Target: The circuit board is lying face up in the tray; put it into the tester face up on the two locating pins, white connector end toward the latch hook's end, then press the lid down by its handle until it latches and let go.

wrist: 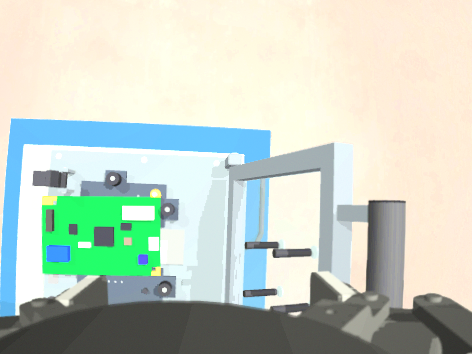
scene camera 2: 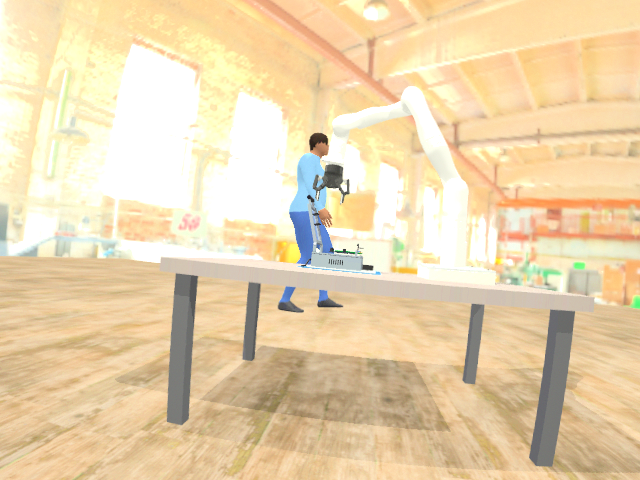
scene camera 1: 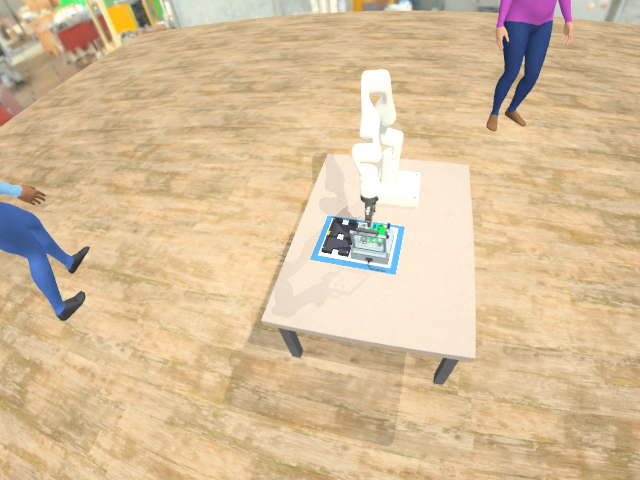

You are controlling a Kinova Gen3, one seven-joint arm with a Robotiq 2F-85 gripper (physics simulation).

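Seen in the pictures: gripper, fingertip midpoint: [wrist: 209, 298] [scene camera 2: 328, 202] [scene camera 1: 371, 219]; arm's base at its link origin: [scene camera 2: 451, 265] [scene camera 1: 388, 181].
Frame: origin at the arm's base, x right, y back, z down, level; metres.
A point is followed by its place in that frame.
Observation:
The green circuit board [wrist: 102, 235] {x 0.007, y -0.403, z -0.020 m} [scene camera 2: 342, 251] {x -0.013, y -0.421, z -0.017 m} lies face up on the grey tester [wrist: 202, 175] {x -0.049, y -0.494, z -0.005 m} [scene camera 2: 336, 261] {x -0.070, y -0.437, z 0.023 m} [scene camera 1: 369, 255] {x 0.021, y -0.527, z -0.002 m}. A gold round pin [wrist: 155, 193] {x -0.031, y -0.452, z -0.025 m} shows at the board's upper right corner; whether the board is seated on both pins cannot be told. The black latch hook [wrist: 48, 178] {x -0.043, y -0.364, z -0.050 m} stands at the tester's left end in the wrist view. The lid [wrist: 335, 195] {x -0.025, y -0.555, z -0.185 m} [scene camera 2: 314, 227] {x -0.052, y -0.531, z -0.095 m} stands open, nearly upright, with its dark handle [wrist: 386, 250] {x -0.002, y -0.563, z -0.220 m} [scene camera 2: 310, 198] {x -0.007, y -0.563, z -0.210 m} at the top. My gripper [scene camera 1: 369, 223] {x 0.018, y -0.493, z -0.202 m} [scene camera 2: 330, 199] {x 0.018, y -0.493, z -0.202 m} [wrist: 209, 298] {x 0.018, y -0.493, z -0.202 m} is open and empty, high above the tester, near the handle.
The black tray [scene camera 1: 338, 243] {x 0.187, y -0.450, z 0.037 m} lies beside the tester on a blue-bordered white mat [scene camera 1: 354, 266] {x 0.086, y -0.560, z 0.053 m} [wrist: 140, 131] {x -0.103, y -0.426, z 0.053 m}. A cable [scene camera 1: 376, 268] {x -0.016, y -0.553, z 0.055 m} runs from the tester. The table [scene camera 1: 361, 310] {x 0.012, y -0.779, z 0.055 m} carries the arm's white base [scene camera 1: 405, 195] {x -0.103, y -0.092, z 0.007 m}. Two people stand on the floor away from the table.

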